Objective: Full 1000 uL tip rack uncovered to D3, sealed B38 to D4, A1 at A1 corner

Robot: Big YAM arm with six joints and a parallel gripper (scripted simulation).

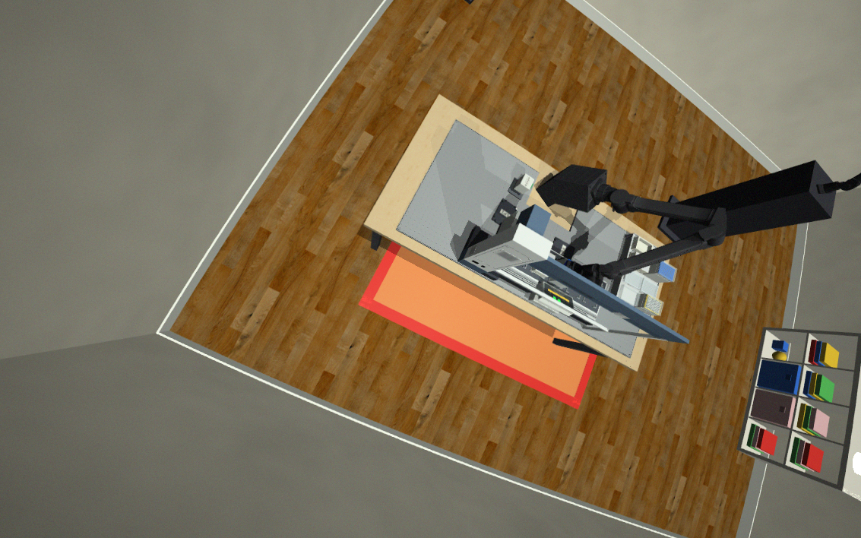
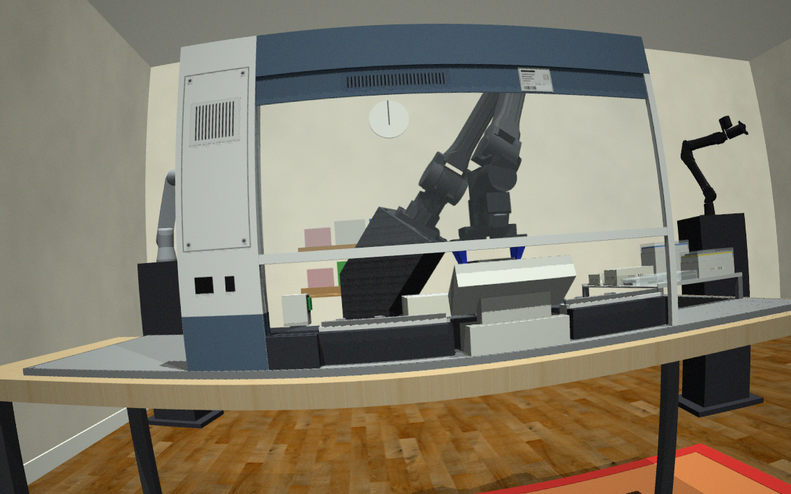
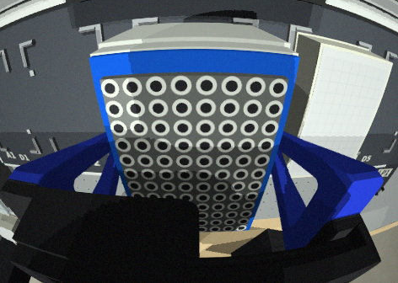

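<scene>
Now: hand 1 cm to the left of the blue tip rack and 1 cm past it. Round my hand: curved post 33 cm to the left, 14 cm ahead, 11 cm above; then crossbar 19 cm ahead, 5 cm above, 2 cm to the right; then clear front panel 20 cm above, 19 cm ahead, 2 cm to the right.
</scene>
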